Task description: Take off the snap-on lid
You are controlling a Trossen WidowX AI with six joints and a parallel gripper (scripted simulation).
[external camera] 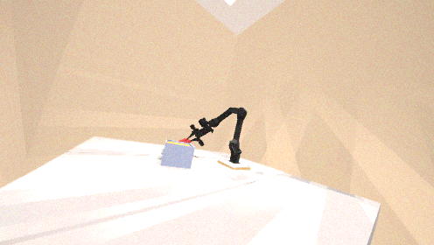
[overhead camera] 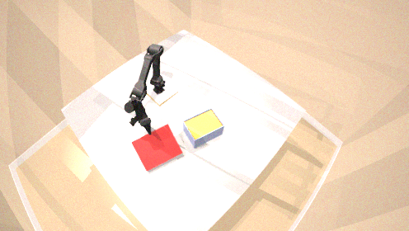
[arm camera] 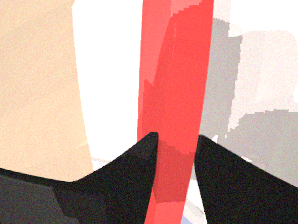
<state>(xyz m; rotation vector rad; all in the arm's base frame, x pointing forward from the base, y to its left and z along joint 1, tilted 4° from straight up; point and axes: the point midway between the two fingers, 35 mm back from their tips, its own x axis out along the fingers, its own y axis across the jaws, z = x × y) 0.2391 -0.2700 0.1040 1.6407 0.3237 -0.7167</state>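
My gripper tip is now 70 mm short of the red lid, 40 mm above it and 20 mm to the left of it. Also, from my gripper tip: storage box 260 mm to the left, 160 mm ahead, 50 mm below.
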